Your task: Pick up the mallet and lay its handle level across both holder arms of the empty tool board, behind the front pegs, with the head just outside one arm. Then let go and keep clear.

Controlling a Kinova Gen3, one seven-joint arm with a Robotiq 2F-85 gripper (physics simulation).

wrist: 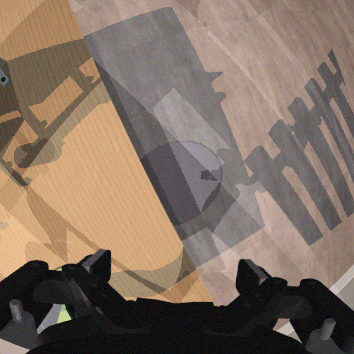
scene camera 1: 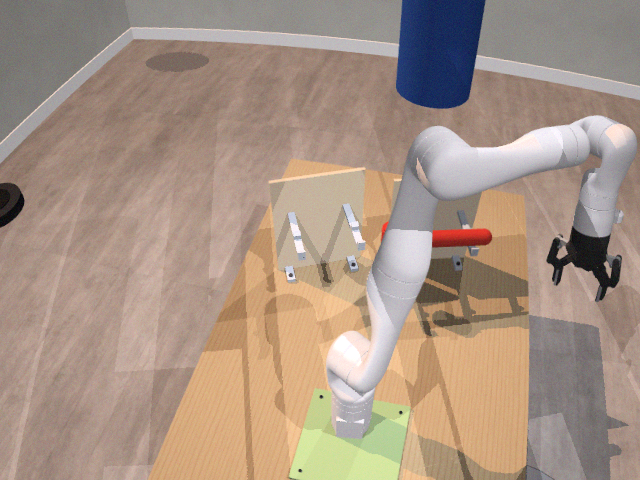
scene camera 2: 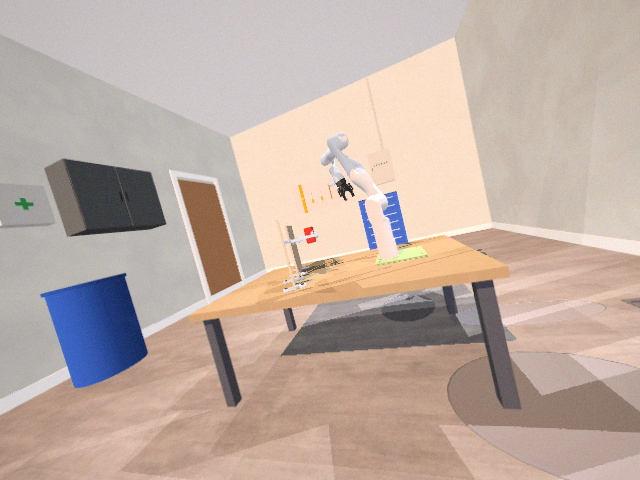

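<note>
The red mallet [scene camera 1: 462, 237] [scene camera 2: 309, 235] lies roughly level in front of the right tool board [scene camera 1: 447, 212]; its handle crosses that board's right holder arm [scene camera 1: 473, 250]. Its head is at the left end, mostly hidden by the robot arm in scene camera 1, as is the board's other holder arm. The left tool board [scene camera 1: 320, 198] [scene camera 2: 282, 242] stands upright, with its two holder arms [scene camera 1: 296, 233] [scene camera 1: 354, 226] empty. My gripper [scene camera 1: 577, 290] [scene camera 2: 349, 198] [wrist: 173, 269] is open and empty, high up beyond the table's right edge, well apart from the mallet.
The wooden table [scene camera 1: 480, 372] [scene camera 2: 351, 289] carries both boards and the green base plate [scene camera 1: 351, 454] [scene camera 2: 413, 253]. My arm [scene camera 1: 398, 263] reaches up and across to the right, in front of the right board in scene camera 1. A blue barrel [scene camera 1: 438, 56] [scene camera 2: 98, 330] stands on the floor.
</note>
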